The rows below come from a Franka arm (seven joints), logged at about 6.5 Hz.
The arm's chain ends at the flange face. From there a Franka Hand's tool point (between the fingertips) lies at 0.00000 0.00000 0.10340 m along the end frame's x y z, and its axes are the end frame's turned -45 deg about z.
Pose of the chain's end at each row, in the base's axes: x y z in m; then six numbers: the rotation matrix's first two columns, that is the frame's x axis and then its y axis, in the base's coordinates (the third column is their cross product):
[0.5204 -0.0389 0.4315 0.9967 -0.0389 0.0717 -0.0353 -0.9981 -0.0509]
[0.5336 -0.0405 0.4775 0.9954 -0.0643 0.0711 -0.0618 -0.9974 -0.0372]
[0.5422 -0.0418 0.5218 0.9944 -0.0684 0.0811 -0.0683 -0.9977 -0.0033]
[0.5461 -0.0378 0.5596 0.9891 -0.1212 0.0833 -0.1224 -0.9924 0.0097]
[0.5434 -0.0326 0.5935 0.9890 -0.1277 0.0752 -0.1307 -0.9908 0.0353]
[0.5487 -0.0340 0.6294 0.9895 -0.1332 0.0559 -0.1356 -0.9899 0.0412]
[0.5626 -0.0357 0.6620 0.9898 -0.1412 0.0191 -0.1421 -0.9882 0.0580]
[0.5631 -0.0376 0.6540 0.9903 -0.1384 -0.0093 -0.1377 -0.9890 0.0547]
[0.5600 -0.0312 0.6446 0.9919 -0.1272 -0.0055 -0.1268 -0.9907 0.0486]
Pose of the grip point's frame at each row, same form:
[0.5280 -0.0339 0.3285 0.7297 0.6783 0.0867 0.6798 -0.7333 0.0147]
[0.5412 -0.0371 0.3744 0.7476 0.6598 0.0766 0.6602 -0.7507 0.0240]
[0.5506 -0.0420 0.4187 0.7514 0.6571 0.0597 0.6549 -0.7538 0.0550]
[0.5545 -0.0398 0.4566 0.7859 0.6160 0.0520 0.6128 -0.7874 0.0658]
[0.5506 -0.0372 0.4905 0.7917 0.6103 0.0282 0.6069 -0.7909 0.0781]
[0.5539 -0.0390 0.5263 0.7956 0.6058 0.0104 0.6038 -0.7942 0.0687]
[0.5637 -0.0419 0.5588 0.8004 0.5989 -0.0275 0.5994 -0.7986 0.0545]
[0.5614 -0.0431 0.5508 0.7976 0.6015 -0.0453 0.6029 -0.7972 0.0321]
[0.5588 -0.0361 0.5413 0.7910 0.6106 -0.0383 0.6117 -0.7905 0.0305]

